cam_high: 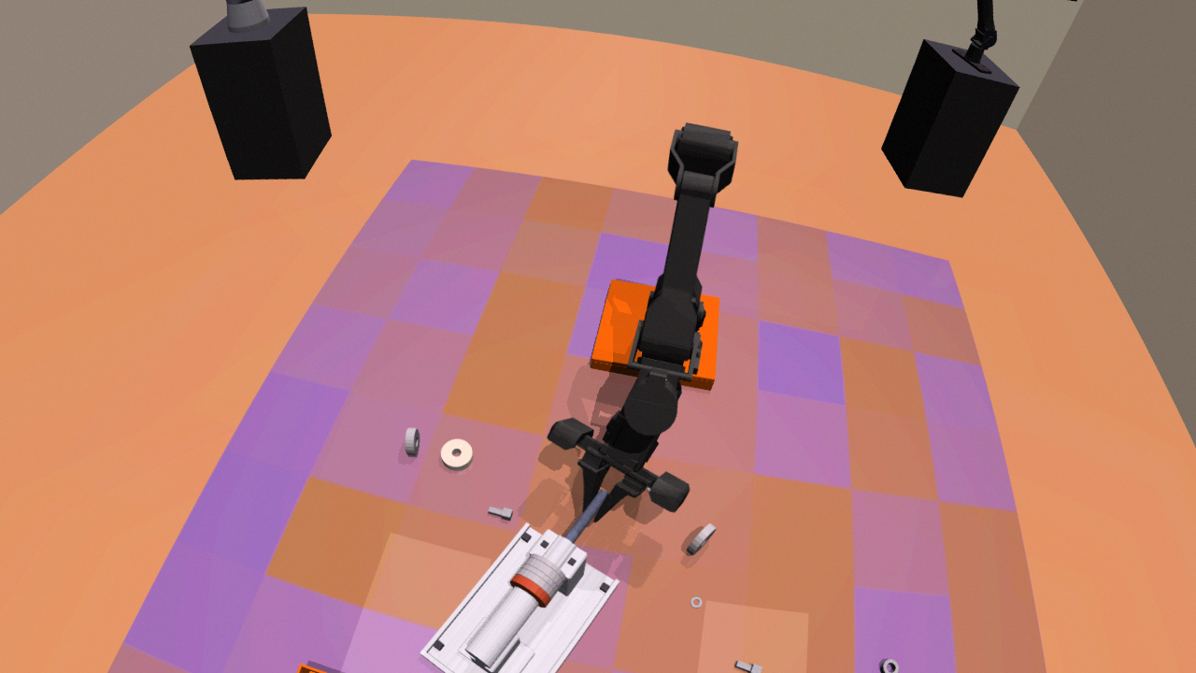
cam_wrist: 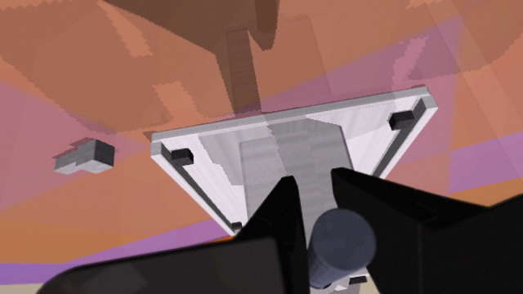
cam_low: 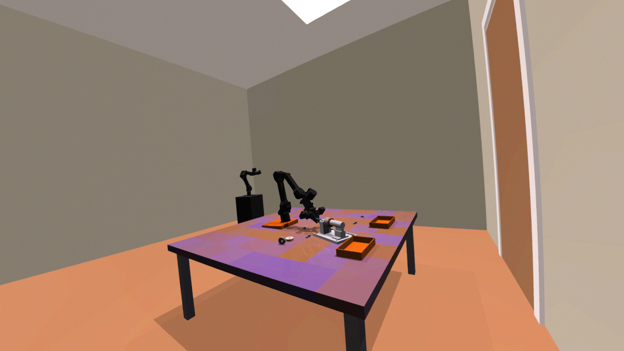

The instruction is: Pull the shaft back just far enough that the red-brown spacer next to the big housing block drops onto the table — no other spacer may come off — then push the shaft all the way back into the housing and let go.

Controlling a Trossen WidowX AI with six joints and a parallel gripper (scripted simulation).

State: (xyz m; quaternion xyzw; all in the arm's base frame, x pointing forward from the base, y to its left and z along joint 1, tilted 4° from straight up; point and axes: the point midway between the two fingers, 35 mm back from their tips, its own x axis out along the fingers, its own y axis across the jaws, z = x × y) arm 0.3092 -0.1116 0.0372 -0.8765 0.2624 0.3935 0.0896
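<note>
The blue-grey shaft is 5 cm ahead of my gripper tip, 3 cm to the right of it and 2 cm above it. Round my gripper tip: red-brown spacer: 11 cm ahead, 7 cm to the right, 2 cm above.
</note>
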